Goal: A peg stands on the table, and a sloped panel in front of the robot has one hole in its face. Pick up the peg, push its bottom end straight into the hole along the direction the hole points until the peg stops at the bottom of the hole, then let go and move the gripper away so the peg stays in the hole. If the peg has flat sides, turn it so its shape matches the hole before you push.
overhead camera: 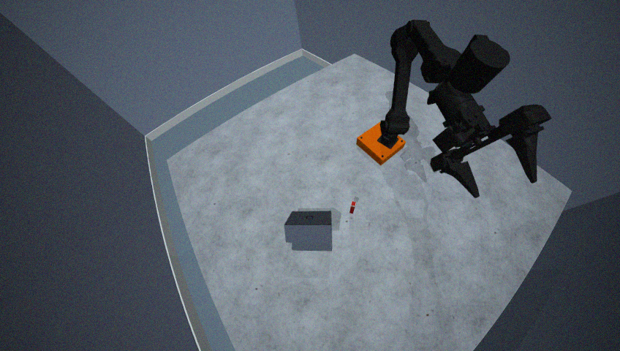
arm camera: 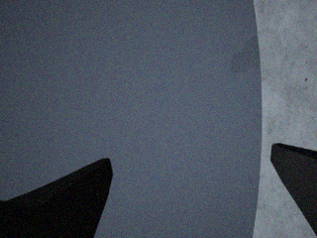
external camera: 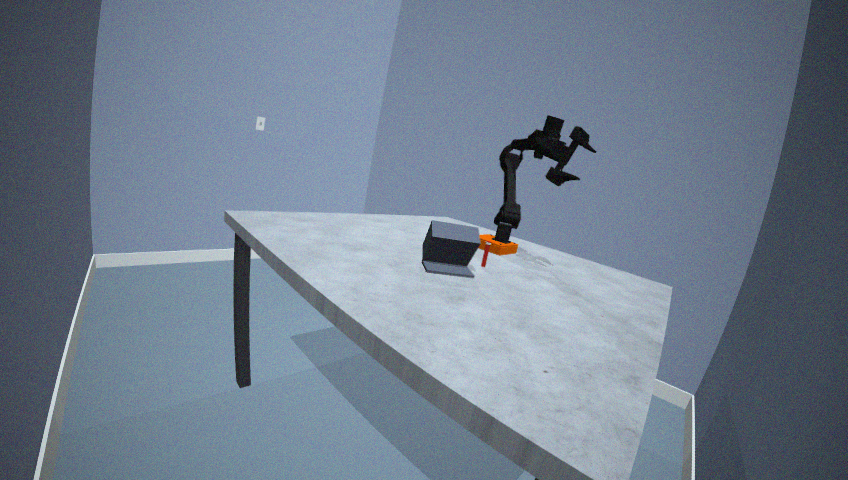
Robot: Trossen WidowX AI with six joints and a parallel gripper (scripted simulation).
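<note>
My gripper tip is 300 mm above the red peg, 220 mm to the left of it and 80 mm short of it. From my gripper tip the other things lie so: grey sloped panel 290 mm below, 280 mm to the right, 210 mm ahead.
</note>
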